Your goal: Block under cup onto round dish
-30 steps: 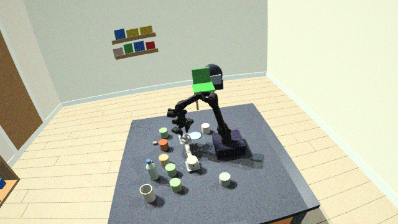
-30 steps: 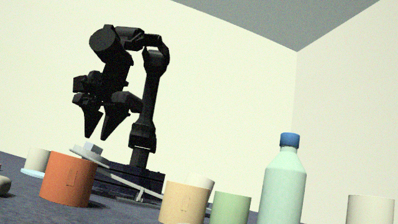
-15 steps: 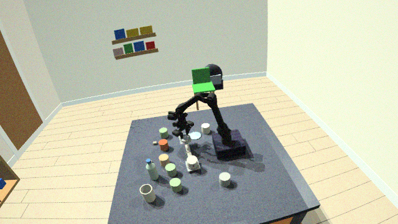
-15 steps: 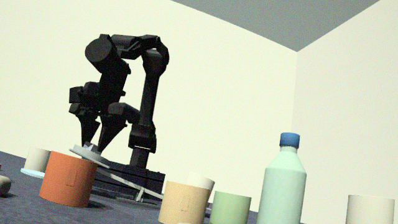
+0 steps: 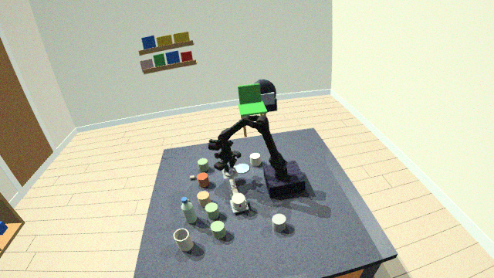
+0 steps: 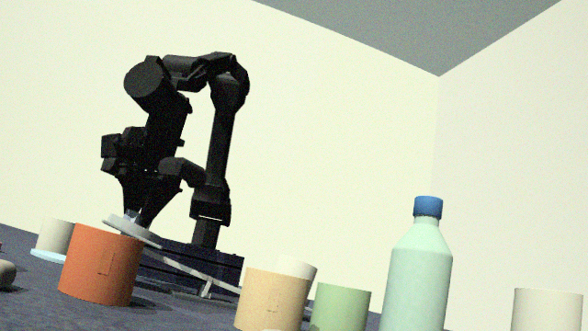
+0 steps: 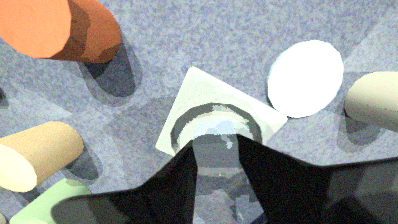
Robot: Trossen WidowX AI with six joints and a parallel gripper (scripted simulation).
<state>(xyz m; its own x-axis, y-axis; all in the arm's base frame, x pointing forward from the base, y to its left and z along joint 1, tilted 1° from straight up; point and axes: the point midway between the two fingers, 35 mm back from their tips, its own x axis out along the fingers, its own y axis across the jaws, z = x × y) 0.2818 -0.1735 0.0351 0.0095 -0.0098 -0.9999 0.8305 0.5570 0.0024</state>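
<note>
My gripper tip is 10 cm past the round pale-blue dish, 9 cm to the left of it and 8 cm above it. The rest, counted from my gripper tip: red-and-blue block 19 cm to the right, 8 cm below, 2 cm ahead; orange cylinder 20 cm ahead, 5 cm below, 3 cm to the right; pale blue block right at my gripper tip.
</note>
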